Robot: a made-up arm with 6 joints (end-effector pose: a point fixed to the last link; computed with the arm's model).
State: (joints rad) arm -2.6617 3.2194 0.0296 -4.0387 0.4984 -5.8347
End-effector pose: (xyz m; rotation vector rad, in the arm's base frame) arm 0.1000 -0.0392 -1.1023 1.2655 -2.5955 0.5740
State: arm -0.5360 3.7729 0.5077 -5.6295 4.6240 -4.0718
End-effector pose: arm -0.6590 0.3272 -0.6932 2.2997 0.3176 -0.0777
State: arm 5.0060 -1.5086 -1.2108 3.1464 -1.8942 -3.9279
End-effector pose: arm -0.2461 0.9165 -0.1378 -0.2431 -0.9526 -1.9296
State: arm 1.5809 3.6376 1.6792 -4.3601 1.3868 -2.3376
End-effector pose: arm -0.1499 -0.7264 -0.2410 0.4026 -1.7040 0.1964
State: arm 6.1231 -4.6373 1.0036 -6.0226 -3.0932 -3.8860
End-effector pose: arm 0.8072 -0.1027 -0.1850 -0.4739 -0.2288 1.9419
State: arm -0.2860 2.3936 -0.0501 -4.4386 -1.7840 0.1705
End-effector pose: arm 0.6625 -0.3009 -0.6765 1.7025 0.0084 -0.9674
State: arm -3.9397 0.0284 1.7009 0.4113 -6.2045 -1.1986
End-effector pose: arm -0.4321 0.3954 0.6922 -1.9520 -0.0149 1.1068
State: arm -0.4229 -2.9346 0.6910 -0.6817 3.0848 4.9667
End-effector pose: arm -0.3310 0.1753 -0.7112 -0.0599 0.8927 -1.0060
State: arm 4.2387 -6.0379 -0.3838 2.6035 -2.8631 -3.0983
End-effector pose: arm -0.0615 -0.1406 1.0770 2.8170 0.7278 -0.5287
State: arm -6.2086 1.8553 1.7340 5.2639 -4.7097 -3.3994
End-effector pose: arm 0.3935 -0.0602 -0.4249 1.0928 1.3581 -2.1347
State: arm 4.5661 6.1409 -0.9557 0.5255 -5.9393 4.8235
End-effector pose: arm 0.1367 0.5672 1.0805 -0.6097 -0.9346 -2.5474
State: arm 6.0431 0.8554 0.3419 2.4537 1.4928 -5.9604
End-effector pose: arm 0.8845 -0.0961 0.8255 -0.1285 1.0874 2.8657
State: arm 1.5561 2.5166 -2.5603 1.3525 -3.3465 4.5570
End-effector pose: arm -0.0510 0.3852 -0.1186 -2.1517 -1.9996 0.1241
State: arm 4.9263 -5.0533 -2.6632 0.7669 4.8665 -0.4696
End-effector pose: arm -0.0300 -0.1743 0.3124 -1.0136 -2.1143 0.3118
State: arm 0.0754 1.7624 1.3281 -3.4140 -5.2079 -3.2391
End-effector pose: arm 0.7931 0.1220 -0.4988 -0.4543 1.9683 0.1449
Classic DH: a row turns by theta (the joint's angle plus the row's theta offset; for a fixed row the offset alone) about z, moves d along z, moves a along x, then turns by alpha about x. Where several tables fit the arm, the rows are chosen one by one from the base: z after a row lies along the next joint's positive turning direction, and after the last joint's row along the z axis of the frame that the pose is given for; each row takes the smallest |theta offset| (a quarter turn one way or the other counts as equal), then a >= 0, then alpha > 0; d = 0 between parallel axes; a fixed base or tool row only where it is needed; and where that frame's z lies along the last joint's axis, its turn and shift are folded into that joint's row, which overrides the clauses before.
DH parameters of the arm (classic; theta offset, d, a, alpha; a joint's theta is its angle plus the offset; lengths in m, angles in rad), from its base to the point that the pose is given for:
joint 1: 0 0.124 0 -1.5708
joint 2: -1.5708 0 0.669 0
joint 3: 1.5708 0.029 0 1.5708
joint 4: 0 0.436 0 -1.5708
joint 5: 0 0 0 1.5708
joint 6: 0 0.139 0 0

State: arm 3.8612 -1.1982 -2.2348 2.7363 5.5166 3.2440
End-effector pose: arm 0.4107 0.3719 -0.1714 -2.4071 -1.2812 -0.4812
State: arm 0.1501 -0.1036 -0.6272 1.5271 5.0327 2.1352
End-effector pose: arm -0.3739 -0.1605 1.1428 1.0139 1.1878 -1.5813
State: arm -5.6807 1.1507 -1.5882 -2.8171 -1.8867 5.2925
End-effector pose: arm 0.4193 0.3747 0.8057 1.0512 1.7093 2.2063
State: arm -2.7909 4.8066 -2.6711 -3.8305 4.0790 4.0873
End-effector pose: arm 0.3738 0.1817 -0.0754 -1.7225 0.5564 -0.5107
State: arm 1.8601 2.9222 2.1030 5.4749 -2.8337 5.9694
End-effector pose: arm -0.0136 -0.1628 -0.4632 -1.7488 1.8460 1.4489
